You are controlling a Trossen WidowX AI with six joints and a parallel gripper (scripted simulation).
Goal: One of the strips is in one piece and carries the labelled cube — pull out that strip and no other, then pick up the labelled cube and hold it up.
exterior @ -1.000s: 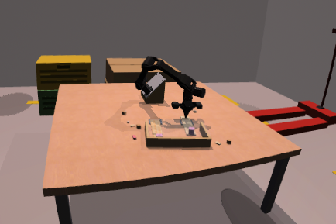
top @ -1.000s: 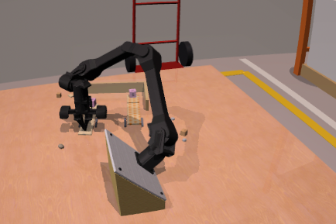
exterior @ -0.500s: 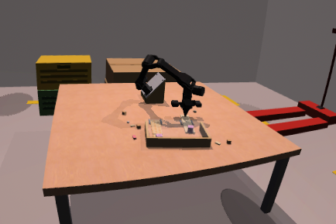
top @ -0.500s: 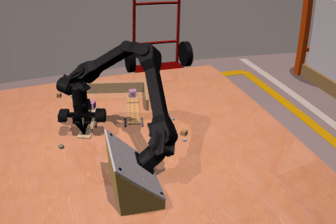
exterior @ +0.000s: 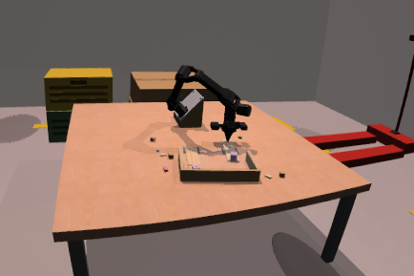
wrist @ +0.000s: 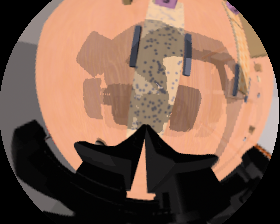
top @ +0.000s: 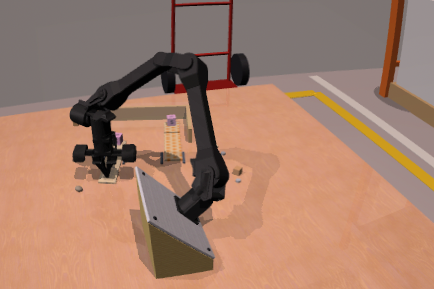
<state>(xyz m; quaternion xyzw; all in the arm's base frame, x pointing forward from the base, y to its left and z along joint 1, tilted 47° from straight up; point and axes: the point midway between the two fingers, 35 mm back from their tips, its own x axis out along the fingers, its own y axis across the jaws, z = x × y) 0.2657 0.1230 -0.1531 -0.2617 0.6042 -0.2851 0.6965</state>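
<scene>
My gripper tip is now 5 cm past the grey pebble and 9 cm to the right of it.
</scene>
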